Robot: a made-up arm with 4 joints.
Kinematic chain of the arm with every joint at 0, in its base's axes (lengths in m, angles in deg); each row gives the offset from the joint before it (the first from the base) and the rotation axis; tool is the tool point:
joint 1: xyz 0 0 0.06 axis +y
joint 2: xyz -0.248 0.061 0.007 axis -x
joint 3: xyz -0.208 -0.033 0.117 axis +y
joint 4: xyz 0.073 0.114 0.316 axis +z
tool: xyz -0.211 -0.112 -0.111
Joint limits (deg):
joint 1: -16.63..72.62
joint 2: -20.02..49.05
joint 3: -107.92..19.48
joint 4: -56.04..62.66
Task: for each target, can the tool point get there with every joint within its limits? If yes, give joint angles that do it. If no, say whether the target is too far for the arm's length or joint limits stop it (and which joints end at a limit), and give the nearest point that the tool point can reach.
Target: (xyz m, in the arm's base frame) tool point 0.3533 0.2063 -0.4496
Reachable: no: joint limits stop it (at a limit: joint 1, joint 2, joint 3, joint 4) | nearest point -0.5289 0.1295 -0.2959 | short by 0.899 m
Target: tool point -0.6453 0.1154 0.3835
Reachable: yes | joints 19.02 15.67 -55.78 -15.25
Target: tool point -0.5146 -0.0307 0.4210
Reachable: yes | joints 2.67 10.26 -23.70 46.32
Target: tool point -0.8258 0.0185 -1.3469
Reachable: no: too far | nearest point -0.5354 0.1331 -0.2946 | short by 1.098 m
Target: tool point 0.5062 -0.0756 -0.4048
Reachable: no: joint limits stop it (at a limit: joint 1, joint 3, joint 4) | nearest point 0.2004 -0.0613 0.4542 | short by 0.912 m
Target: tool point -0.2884 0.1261 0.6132
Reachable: yes | joints 28.62 36.42 -20.74 47.04
